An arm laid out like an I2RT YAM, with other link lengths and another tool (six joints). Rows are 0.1 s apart.
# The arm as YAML. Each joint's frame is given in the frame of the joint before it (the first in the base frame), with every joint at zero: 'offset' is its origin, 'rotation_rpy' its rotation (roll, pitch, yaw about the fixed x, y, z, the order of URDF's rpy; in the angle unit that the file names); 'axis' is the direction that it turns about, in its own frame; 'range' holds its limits. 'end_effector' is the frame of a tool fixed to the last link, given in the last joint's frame.
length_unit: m
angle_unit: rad
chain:
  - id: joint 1
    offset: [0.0, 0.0, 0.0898]
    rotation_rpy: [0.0, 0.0, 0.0]
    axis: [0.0, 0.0, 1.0]
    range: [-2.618, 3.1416]
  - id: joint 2
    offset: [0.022, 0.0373, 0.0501]
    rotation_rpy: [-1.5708, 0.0, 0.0]
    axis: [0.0, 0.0, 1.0]
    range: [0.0, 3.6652]
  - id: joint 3
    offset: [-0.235, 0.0, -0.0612]
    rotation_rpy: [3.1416, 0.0, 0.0]
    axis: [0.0, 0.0, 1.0]
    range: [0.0, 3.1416]
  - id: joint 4
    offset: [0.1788, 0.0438, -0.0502]
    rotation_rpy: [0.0, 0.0, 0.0]
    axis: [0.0, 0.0, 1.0]
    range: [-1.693, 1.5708]
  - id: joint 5
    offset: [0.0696, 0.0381, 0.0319]
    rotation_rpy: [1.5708, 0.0, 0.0]
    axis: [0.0, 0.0, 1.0]
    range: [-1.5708, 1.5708]
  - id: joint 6
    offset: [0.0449, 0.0, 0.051]
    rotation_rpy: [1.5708, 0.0, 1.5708]
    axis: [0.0, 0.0, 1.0]
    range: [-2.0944, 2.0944]
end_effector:
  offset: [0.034, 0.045, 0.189]
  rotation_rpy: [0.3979, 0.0, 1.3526]
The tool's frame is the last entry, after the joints.
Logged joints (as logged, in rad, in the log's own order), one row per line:
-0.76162, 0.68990, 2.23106, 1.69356, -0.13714, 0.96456
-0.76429, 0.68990, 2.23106, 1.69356, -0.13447, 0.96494
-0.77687, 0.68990, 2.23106, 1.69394, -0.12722, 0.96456
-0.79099, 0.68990, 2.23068, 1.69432, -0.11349, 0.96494
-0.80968, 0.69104, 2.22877, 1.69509, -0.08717, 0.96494
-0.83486, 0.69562, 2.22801, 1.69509, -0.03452, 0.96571
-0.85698, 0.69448, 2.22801, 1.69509, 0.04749, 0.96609
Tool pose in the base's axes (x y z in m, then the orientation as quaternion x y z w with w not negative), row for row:
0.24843, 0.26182, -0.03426, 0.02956, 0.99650, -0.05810, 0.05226
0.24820, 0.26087, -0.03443, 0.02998, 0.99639, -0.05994, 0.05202
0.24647, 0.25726, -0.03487, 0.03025, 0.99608, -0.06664, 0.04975
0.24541, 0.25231, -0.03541, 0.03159, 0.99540, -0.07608, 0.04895
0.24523, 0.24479, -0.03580, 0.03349, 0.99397, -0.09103, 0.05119
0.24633, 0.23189, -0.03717, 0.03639, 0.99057, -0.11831, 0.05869
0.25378, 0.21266, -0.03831, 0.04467, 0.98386, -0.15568, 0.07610
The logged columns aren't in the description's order. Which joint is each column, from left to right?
Columns, left to right: joint 4, joint 1, joint 2, joint 3, joint 5, joint 6.
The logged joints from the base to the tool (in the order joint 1, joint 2, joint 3, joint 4, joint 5, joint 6), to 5 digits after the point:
0.68990, 2.23106, 1.69356, -0.76162, -0.13714, 0.96456
0.68990, 2.23106, 1.69356, -0.76429, -0.13447, 0.96494
0.68990, 2.23106, 1.69394, -0.77687, -0.12722, 0.96456
0.68990, 2.23068, 1.69432, -0.79099, -0.11349, 0.96494
0.69104, 2.22877, 1.69509, -0.80968, -0.08717, 0.96494
0.69562, 2.22801, 1.69509, -0.83486, -0.03452, 0.96571
0.69448, 2.22801, 1.69509, -0.85698, 0.04749, 0.96609

